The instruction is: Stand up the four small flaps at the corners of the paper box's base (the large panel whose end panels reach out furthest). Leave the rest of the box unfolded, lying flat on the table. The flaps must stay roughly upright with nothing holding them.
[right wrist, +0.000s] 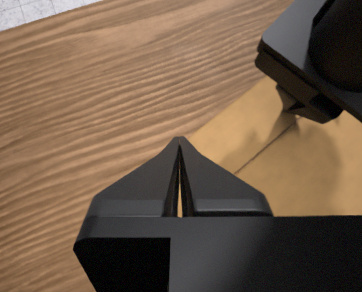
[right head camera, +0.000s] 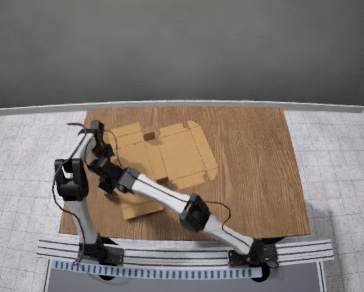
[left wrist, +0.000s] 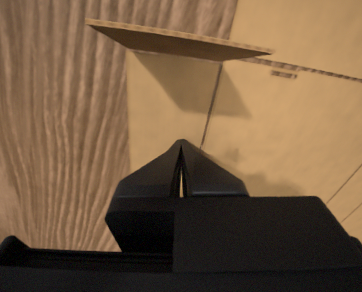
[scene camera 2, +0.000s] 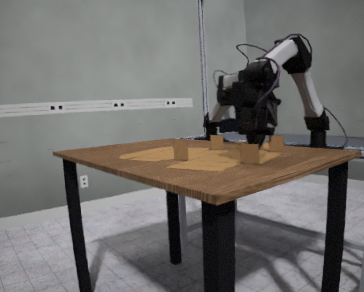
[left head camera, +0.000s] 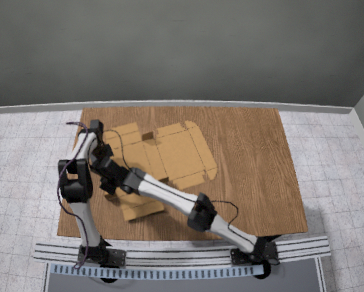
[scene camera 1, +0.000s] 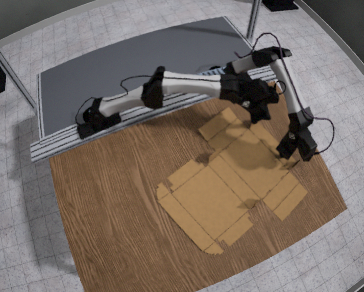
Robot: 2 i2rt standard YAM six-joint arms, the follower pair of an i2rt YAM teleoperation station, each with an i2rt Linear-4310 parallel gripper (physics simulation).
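Pixels of known places: left gripper, between the fingertips: [right wrist: 288,107] [left wrist: 181,145] [scene camera 1: 281,156]; right gripper, between the fingertips: [right wrist: 179,145] [scene camera 2: 276,125] [left head camera: 101,180] [scene camera 1: 269,119]; left arm's base, origin of its link: [right head camera: 100,253] [left head camera: 101,255]; right arm's base, origin of its link: [right head camera: 252,255] [left head camera: 254,253] [scene camera 1: 99,124].
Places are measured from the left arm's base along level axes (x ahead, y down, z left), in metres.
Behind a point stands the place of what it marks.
Observation:
The cardboard box lies flat, its base panel [left head camera: 132,152] @(z -0.070, x 0.489, y -0.015 m) [scene camera 1: 252,167] @(z -0.094, x 0.422, y -0.014 m) at the left in the left head view. In scene camera 2, four small corner flaps stand roughly upright: one flap [scene camera 2: 180,149] @(z -0.137, x 0.567, y -0.048 m) [left head camera: 147,135] @(z -0.137, x 0.565, y -0.052 m) [scene camera 1: 247,203] @(z -0.166, x 0.549, y -0.014 m), a second flap [scene camera 2: 216,142] @(z -0.229, x 0.340, y -0.044 m) [scene camera 1: 203,158], a third flap [scene camera 2: 250,153] @(z 0.083, x 0.482, y -0.044 m) [left wrist: 175,44] @(z 0.083, x 0.482, y -0.057 m) and a fourth flap [scene camera 2: 276,143] @(z -0.010, x 0.253, y -0.045 m). My left gripper [left wrist: 181,145] @(z 0.044, x 0.424, y -0.015 m) [right wrist: 288,107] @(z 0.044, x 0.424, y -0.015 m) is shut and empty, low over the base beside the third flap and apart from it. My right gripper [right wrist: 179,145] @(z 0.022, x 0.292, y -0.108 m) is shut and empty, above the panel's edge. The right arm partly hides the base in the head views.
The box's other large panel [left head camera: 180,152] @(z -0.297, x 0.504, y -0.014 m) [scene camera 1: 205,200] @(z -0.309, x 0.483, y -0.014 m) lies flat on the wooden table [left head camera: 250,150] @(z -0.639, x 0.536, y -0.014 m) [scene camera 1: 110,200] @(z -0.641, x 0.383, y -0.013 m). My two grippers are close together. The right arm reaches across the front of the box. A metal rail [left head camera: 175,250] @(z -0.298, x 0.050, y -0.001 m) runs along the table's front edge.

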